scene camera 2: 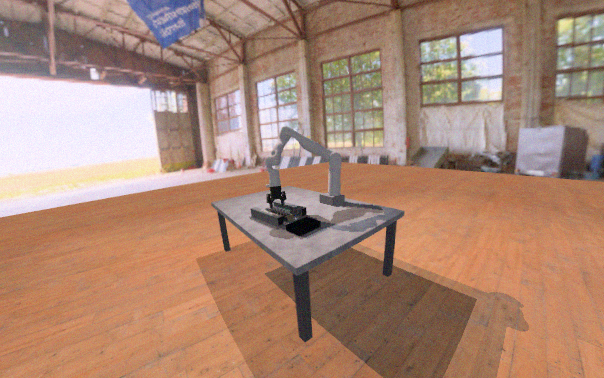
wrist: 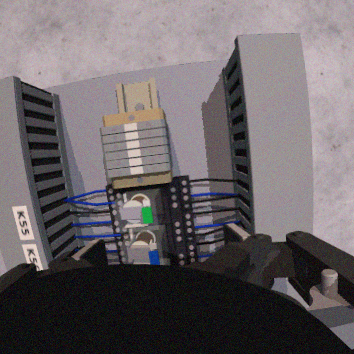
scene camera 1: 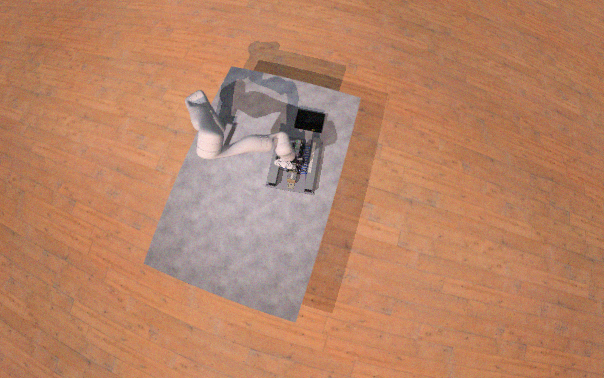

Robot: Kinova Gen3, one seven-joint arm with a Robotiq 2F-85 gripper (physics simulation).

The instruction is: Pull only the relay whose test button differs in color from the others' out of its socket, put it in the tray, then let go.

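Frame: origin at the arm's base, x ahead, y left, z up, level; centimetres.
Seen in the pictures: gripper, fingertip midpoint: (scene camera 2: pixel 277 207) (wrist: pixel 164 245); arm's base, origin of the base link: (scene camera 2: pixel 333 194).
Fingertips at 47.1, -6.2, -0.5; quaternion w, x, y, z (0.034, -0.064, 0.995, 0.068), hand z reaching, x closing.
Offsets run from my fingertips to a thing's top centre, as dx, dy, dz. "pt": to the spot under its first point. Level surfaces: height alone.
In the wrist view, a clear relay with a blue test button {+1.4, +0.4, +1.4} (wrist: pixel 144 254) sits in its socket in the row, partly hidden by the gripper body. A similar relay with a green button {+1.8, -2.6, +1.4} (wrist: pixel 137 211) sits beside it, next to the terminal blocks. The rest of the row is hidden. My gripper (scene camera 2: pixel 277 204) (wrist: pixel 164 245) is open and empty, low over the relay row. Its fingertips are on either side of the row, level with the blue-button relay in the wrist view; their exact height is unclear. The black tray {+1.5, +29.6, -2.1} (scene camera 1: pixel 309 129) (scene camera 2: pixel 303 232) stands beside the panel.
Two grey slotted wire ducts {-8.5, +0.6, +0.7} (wrist: pixel 275 125) {+10.9, +3.1, +0.7} (wrist: pixel 12 150) flank the row, with blue and black wires running into them. Grey terminal blocks {+1.0, -6.7, -0.9} (wrist: pixel 150 150) sit on the rail at the row's end. Labels including K55 {pt +10.6, -1.5, +0.7} (wrist: pixel 21 222) are on one duct. The table {dz -5.6} (scene camera 1: pixel 225 225) (scene camera 2: pixel 300 252) carries everything.
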